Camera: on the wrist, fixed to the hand. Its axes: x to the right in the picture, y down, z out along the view.
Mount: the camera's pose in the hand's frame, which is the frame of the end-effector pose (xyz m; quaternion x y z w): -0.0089 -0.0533 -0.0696 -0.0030 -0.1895 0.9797 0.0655
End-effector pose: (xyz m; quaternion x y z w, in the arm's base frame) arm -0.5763 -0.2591 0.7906 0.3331 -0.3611 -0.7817 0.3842
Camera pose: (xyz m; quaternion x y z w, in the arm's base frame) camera -0.5356 -0.2494 0.7130 -0.4812 -0.4204 0.2610 0.7236
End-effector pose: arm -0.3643 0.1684 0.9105 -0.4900 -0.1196 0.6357 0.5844
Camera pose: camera -0.2793 0.1468 0.9192 0.0306 -0.3596 -0.7066 0.6086
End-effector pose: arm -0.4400 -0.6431 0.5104 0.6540 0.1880 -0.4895 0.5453
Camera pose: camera -0.4553 -0.5603 0.4846 0.1326 -0.7303 0.3788 0.5529
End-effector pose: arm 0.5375 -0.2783 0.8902 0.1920 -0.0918 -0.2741 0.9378
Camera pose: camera 0.5239 -0.2932 0.8044 -0.1321 -0.3710 0.8642 0.3132
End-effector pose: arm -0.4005 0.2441 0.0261 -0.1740 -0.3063 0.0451 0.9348
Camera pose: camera -0.3679 0.1718 -0.0124 0.3057 0.0269 -0.9508 0.0415
